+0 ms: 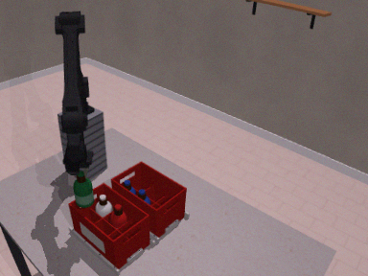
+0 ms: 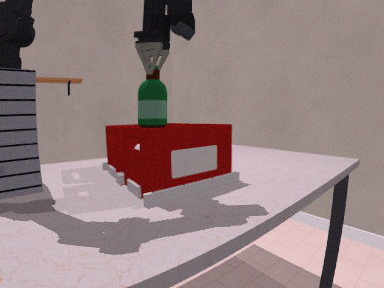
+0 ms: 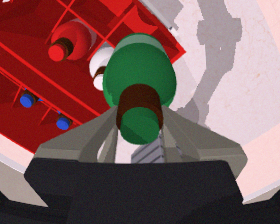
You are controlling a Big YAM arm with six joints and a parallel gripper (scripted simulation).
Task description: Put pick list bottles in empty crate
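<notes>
My hand is 6 cm above the green-label bottle. Also, from my hand: blue bottle (23 cm below, 21 cm to the left, 2 cm ahead); then white-label bottle (23 cm below, 8 cm to the left, 1 cm ahead); then red-label bottle (23 cm below, 10 cm ahead, 8 cm to the left).
</notes>
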